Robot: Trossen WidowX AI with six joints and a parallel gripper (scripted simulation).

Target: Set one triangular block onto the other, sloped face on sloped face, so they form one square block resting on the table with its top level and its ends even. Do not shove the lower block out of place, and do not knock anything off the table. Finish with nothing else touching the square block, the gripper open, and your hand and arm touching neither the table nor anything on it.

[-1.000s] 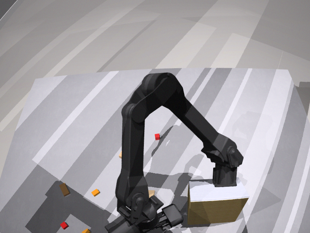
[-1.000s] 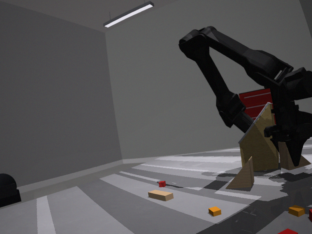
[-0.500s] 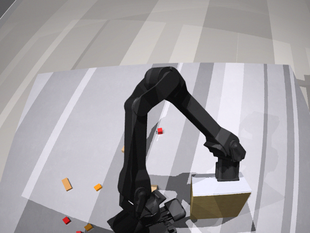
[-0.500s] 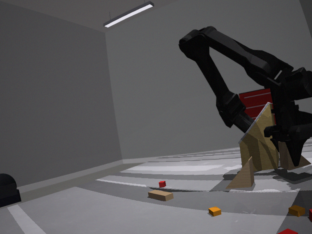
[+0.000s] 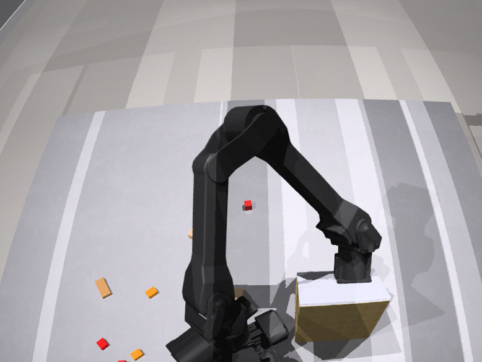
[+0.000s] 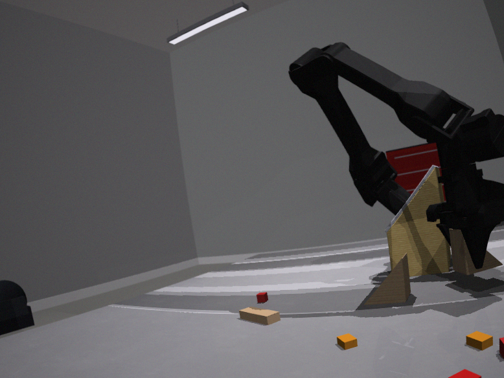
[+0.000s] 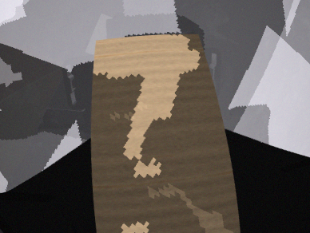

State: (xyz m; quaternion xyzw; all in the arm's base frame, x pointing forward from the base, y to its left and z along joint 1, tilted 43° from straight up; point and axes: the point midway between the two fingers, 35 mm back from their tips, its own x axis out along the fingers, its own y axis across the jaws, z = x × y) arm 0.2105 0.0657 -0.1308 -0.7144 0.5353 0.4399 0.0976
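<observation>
The tan triangular block lies 10 mm above my gripper tip. Round my gripper tip: tan brick 330 mm ahead, 140 mm to the right, 30 mm below.
</observation>
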